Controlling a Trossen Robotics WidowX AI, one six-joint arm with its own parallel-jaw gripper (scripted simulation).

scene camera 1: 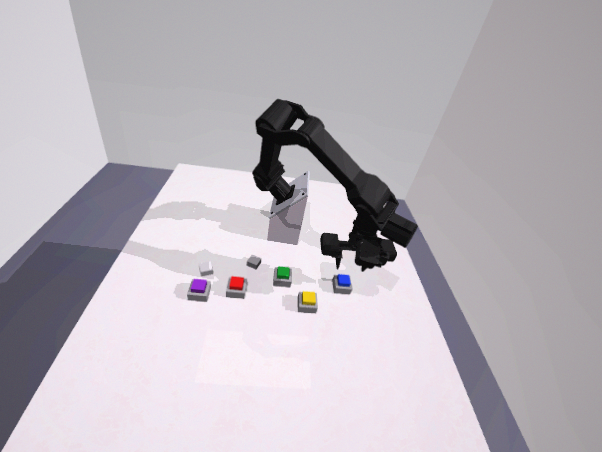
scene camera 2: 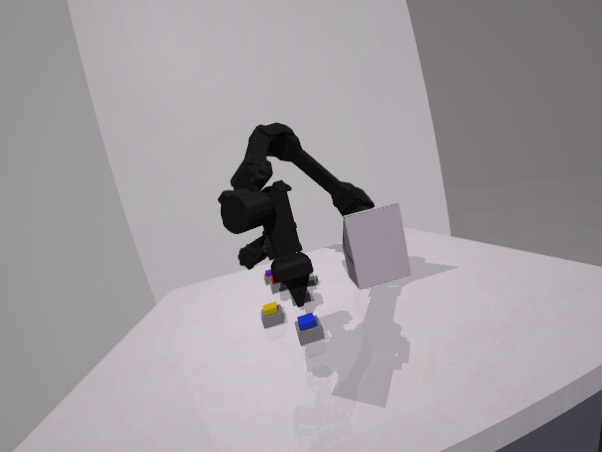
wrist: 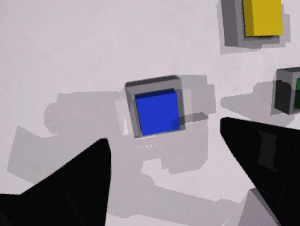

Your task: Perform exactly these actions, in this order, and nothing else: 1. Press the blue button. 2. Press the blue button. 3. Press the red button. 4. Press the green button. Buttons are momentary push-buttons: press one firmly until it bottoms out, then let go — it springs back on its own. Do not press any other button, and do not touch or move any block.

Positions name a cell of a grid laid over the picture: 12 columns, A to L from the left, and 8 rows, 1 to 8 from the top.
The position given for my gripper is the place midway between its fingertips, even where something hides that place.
Scene:
My gripper shows in scene camera 1 (G5), in scene camera 2 (F6) and in the wrist view (G5).

